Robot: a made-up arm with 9 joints. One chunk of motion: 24 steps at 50 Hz.
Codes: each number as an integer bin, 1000 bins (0 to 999) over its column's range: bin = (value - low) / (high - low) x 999, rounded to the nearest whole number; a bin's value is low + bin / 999 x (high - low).
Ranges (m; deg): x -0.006..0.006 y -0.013..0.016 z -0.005..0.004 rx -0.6..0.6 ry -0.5..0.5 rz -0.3..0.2
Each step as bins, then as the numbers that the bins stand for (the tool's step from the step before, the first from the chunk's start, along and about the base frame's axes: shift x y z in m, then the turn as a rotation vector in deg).
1 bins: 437 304 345 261 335 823
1 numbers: -0.00075 -0.00418 -0.00189 -0.286 -0.165 0.112
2 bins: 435 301 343 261 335 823
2 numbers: -0.00077 -0.00426 -0.00191 -0.286 -0.165 0.112
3 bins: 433 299 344 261 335 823
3 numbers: -0.00080 -0.00432 -0.00190 -0.286 -0.165 0.112
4 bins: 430 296 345 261 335 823
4 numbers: -0.00083 -0.00441 -0.00189 -0.286 -0.165 0.112
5 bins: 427 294 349 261 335 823
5 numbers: -0.00087 -0.00447 -0.00186 -0.286 -0.165 0.112
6 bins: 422 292 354 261 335 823
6 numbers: -0.00093 -0.00452 -0.00181 -0.286 -0.165 0.112
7 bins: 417 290 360 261 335 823
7 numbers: -0.00099 -0.00458 -0.00176 -0.286 -0.165 0.112
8 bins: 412 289 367 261 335 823
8 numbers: -0.00105 -0.00461 -0.00169 -0.286 -0.165 0.112
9 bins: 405 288 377 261 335 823
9 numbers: -0.00114 -0.00464 -0.00160 -0.286 -0.165 0.112
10 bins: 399 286 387 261 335 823
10 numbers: -0.00121 -0.00470 -0.00151 -0.286 -0.165 0.112
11 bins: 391 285 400 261 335 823
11 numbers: -0.00130 -0.00473 -0.00140 -0.286 -0.165 0.112
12 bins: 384 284 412 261 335 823
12 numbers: -0.00139 -0.00476 -0.00129 -0.286 -0.165 0.112
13 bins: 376 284 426 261 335 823
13 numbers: -0.00148 -0.00476 -0.00116 -0.286 -0.165 0.112
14 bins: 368 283 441 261 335 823
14 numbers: -0.00158 -0.00478 -0.00103 -0.286 -0.165 0.112
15 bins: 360 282 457 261 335 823
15 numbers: -0.00168 -0.00481 -0.00088 -0.286 -0.165 0.112
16 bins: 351 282 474 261 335 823
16 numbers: -0.00178 -0.00481 -0.00073 -0.286 -0.165 0.112
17 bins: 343 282 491 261 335 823
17 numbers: -0.00188 -0.00481 -0.00058 -0.286 -0.165 0.112
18 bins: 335 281 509 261 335 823
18 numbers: -0.00198 -0.00484 -0.00041 -0.286 -0.165 0.112
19 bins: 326 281 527 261 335 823
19 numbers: -0.00208 -0.00484 -0.00025 -0.286 -0.165 0.112
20 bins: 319 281 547 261 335 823
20 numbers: -0.00217 -0.00484 -0.00007 -0.286 -0.165 0.112
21 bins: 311 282 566 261 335 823
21 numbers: -0.00226 -0.00481 0.00010 -0.286 -0.165 0.112
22 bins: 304 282 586 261 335 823
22 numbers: -0.00235 -0.00481 0.00028 -0.286 -0.165 0.112
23 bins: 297 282 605 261 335 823
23 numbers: -0.00243 -0.00481 0.00045 -0.286 -0.165 0.112
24 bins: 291 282 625 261 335 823
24 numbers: -0.00250 -0.00481 0.00063 -0.286 -0.165 0.112
